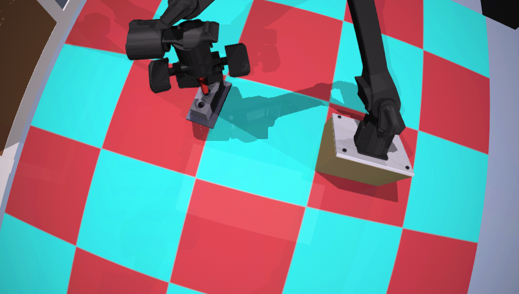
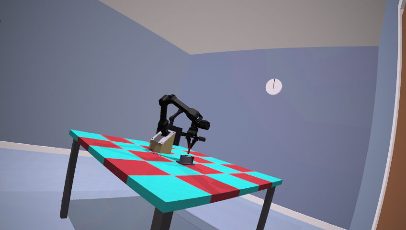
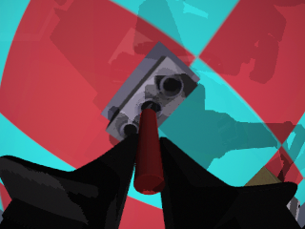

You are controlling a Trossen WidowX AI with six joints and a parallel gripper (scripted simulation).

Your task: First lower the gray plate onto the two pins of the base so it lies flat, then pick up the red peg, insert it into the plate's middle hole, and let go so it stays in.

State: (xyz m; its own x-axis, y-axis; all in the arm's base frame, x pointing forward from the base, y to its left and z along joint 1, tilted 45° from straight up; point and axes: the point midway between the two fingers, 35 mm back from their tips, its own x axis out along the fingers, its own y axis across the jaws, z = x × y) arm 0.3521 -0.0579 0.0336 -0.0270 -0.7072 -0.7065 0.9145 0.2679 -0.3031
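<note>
The red peg lies right at my gripper tip. Also, from my gripper tip: gray plate 70 mm below; dark base 100 mm below.
</note>
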